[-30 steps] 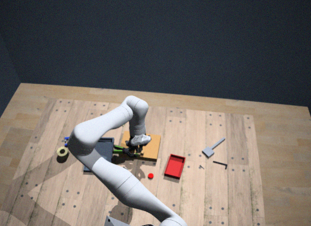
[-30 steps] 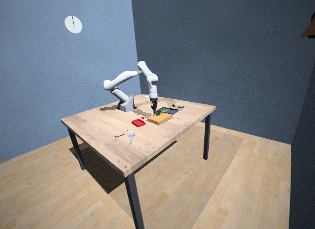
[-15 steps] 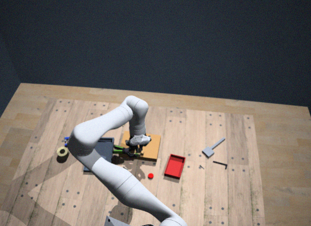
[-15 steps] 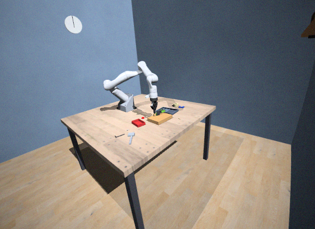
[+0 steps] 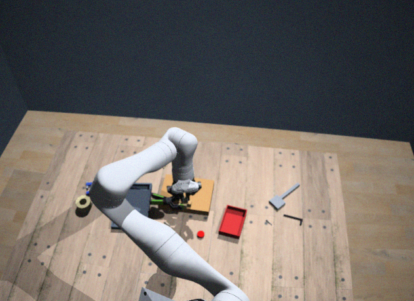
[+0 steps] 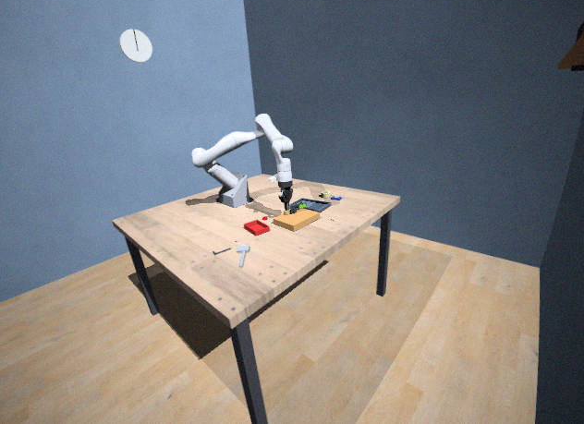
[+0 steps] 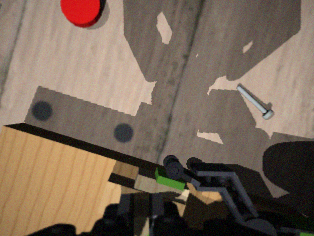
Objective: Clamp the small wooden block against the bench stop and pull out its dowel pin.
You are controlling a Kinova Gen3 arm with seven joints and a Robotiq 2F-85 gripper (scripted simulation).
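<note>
My hand is 20 mm above the dowel pin. Round my hand: bench board (60 mm below, 60 mm ahead, 10 mm to the left); wooden block (40 mm below); red disc (100 mm behind, 80 mm to the right, 70 mm below).
</note>
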